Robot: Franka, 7 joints.
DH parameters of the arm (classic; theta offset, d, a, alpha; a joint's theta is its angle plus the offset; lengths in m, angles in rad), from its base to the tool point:
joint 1: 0 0.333 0 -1.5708
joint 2: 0 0 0 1.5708
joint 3: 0 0.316 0.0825 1.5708
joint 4: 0 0 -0.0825 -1.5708
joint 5: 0 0.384 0 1.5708
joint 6: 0 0 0.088 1.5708
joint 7: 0 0.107 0 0
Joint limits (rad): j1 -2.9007..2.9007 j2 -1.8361..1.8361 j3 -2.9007..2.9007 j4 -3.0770..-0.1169 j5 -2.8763..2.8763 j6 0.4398..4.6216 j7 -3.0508..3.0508
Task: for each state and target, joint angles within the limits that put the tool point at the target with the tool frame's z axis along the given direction. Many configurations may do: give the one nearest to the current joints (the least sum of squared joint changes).
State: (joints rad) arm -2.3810 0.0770 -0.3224 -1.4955 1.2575 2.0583 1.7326
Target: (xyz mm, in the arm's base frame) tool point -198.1 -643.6 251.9 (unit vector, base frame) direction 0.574 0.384 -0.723
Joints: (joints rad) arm -1.8285 0.8132 -0.1662 -1.2567 0.5089 1.3872 1.7326
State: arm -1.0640 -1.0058 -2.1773 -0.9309 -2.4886 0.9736 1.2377
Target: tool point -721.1 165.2 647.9 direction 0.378 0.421 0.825
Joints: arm -0.2506 -0.9388 -2.8509 -0.6607 -2.8763 1.2107 1.2377
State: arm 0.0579 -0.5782 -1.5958 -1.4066 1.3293 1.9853 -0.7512
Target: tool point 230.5 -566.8 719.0 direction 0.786 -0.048 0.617
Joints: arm 0.6271 -0.6036 -1.4626 -1.5807 1.7804 2.1984 -0.7512
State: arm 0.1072 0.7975 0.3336 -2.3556 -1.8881 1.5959 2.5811
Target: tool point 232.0 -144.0 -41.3 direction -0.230 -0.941 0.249
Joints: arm -0.1337 1.0931 0.0225 -2.3380 -1.3806 1.3439 2.5811
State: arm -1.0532 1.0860 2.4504 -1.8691 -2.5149 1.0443 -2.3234
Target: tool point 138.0 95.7 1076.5 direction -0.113 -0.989 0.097
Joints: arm -1.5684 0.2542 2.7988 -1.0496 -2.8763 0.8961 -2.3234
